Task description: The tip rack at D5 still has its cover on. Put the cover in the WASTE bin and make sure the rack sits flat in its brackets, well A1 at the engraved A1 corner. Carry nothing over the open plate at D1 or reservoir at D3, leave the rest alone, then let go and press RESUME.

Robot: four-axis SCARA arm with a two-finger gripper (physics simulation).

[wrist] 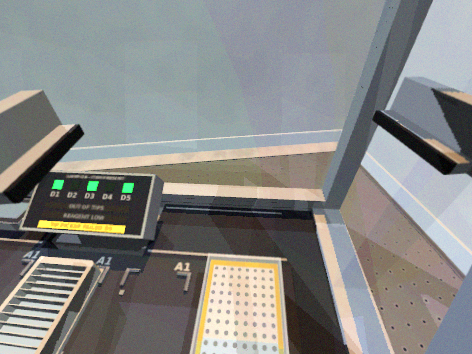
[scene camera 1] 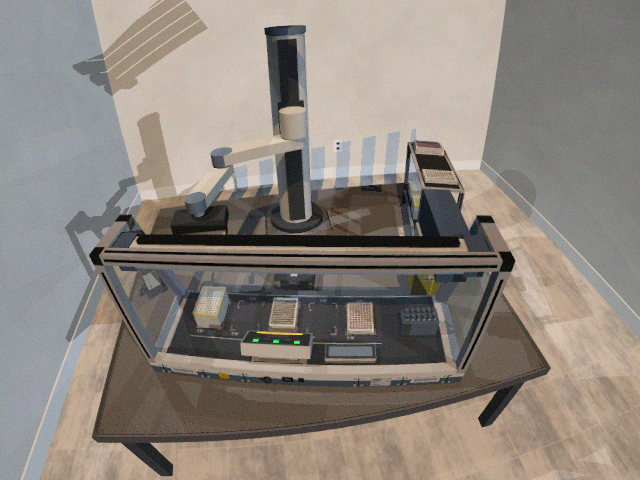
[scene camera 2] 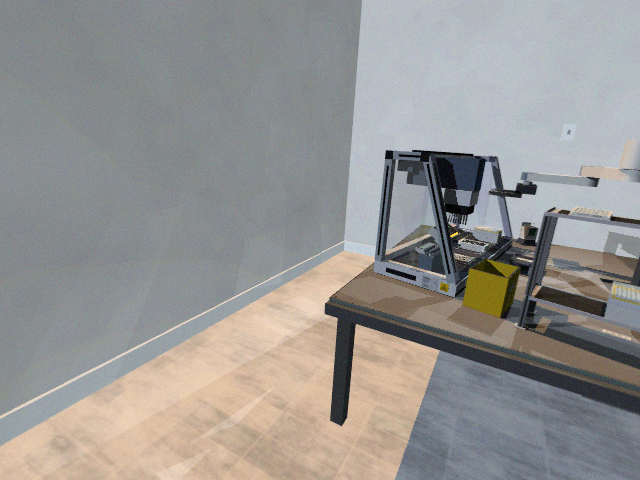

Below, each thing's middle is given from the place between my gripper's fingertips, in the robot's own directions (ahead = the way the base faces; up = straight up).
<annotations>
I see the pale plate (wrist: 49, 301) 25 cm below my hand, 24 cm to the left of it and 2 cm ahead of it. Also, from my hand: gantry head (scene camera 2: 462, 202): 69 cm to the left, 7 cm ahead, 2 cm above; then yellow waste bin (scene camera 2: 491, 285): 80 cm to the left, 25 cm below, 8 cm behind.
</annotations>
